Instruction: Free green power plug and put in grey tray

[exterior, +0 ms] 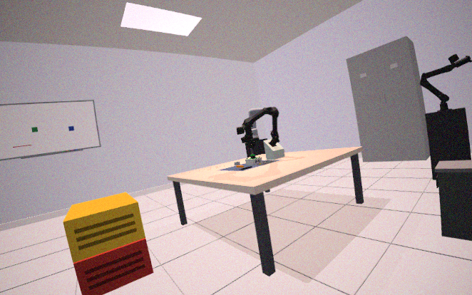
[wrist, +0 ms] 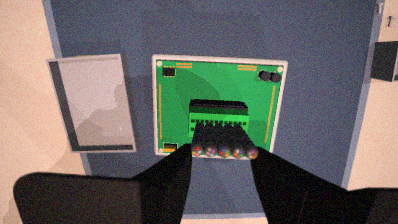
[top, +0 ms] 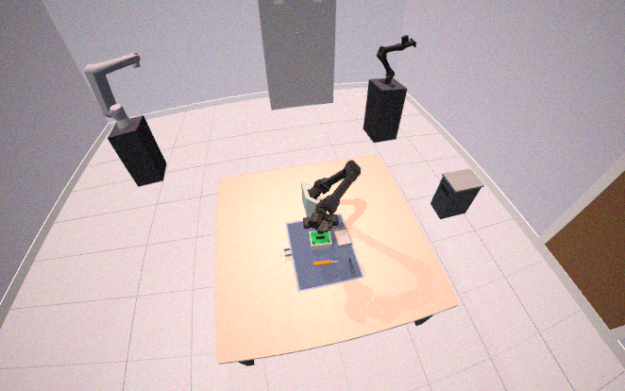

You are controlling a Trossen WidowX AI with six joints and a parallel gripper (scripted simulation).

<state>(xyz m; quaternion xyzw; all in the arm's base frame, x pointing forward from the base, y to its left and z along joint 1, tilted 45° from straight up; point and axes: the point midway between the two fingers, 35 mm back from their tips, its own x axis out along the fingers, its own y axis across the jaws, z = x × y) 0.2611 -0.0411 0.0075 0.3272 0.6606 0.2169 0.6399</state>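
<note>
Now: gripper tip 4 cm above the green power plug. From my gripper tip the other things lie so: blue mat (13 cm below, 5 cm ahead).
</note>
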